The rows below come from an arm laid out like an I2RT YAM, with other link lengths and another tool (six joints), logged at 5 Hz.
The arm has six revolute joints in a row. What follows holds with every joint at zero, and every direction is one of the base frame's.
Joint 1 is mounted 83.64 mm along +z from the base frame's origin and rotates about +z.
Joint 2 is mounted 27.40 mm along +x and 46.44 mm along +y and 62.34 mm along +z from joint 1 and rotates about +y.
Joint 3 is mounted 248.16 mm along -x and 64.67 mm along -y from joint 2 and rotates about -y.
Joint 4 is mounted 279.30 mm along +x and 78.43 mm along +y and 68.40 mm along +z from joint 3 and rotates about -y.
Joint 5 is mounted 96.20 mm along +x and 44.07 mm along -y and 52.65 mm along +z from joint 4 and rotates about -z.
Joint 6 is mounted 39.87 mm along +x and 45.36 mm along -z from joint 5 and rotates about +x.
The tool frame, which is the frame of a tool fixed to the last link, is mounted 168.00 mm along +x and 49.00 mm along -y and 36.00 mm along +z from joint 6; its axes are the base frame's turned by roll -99.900, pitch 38.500 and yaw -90.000 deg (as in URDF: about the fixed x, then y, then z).
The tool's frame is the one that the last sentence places.
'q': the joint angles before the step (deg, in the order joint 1, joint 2, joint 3, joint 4, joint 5, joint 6). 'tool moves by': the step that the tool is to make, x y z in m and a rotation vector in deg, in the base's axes. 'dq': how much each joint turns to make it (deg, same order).
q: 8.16 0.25 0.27 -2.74 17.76 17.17
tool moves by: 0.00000 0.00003 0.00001 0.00 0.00 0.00
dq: 0.01 0.01 0.00 0.01 0.01 0.00
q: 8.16 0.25 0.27 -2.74 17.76 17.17
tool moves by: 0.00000 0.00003 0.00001 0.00 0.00 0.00
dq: 0.01 0.01 0.00 0.01 0.01 0.00
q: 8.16 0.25 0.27 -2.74 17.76 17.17
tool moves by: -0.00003 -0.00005 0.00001 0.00 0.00 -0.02
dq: 0.01 0.01 0.00 0.00 0.03 0.00
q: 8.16 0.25 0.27 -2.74 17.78 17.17
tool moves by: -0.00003 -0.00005 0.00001 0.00 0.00 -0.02
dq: 0.01 0.01 0.00 0.00 0.03 0.00
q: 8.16 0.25 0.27 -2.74 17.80 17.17
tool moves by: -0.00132 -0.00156 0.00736 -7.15 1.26 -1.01
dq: 0.01 0.01 0.02 0.01 1.35 -7.21
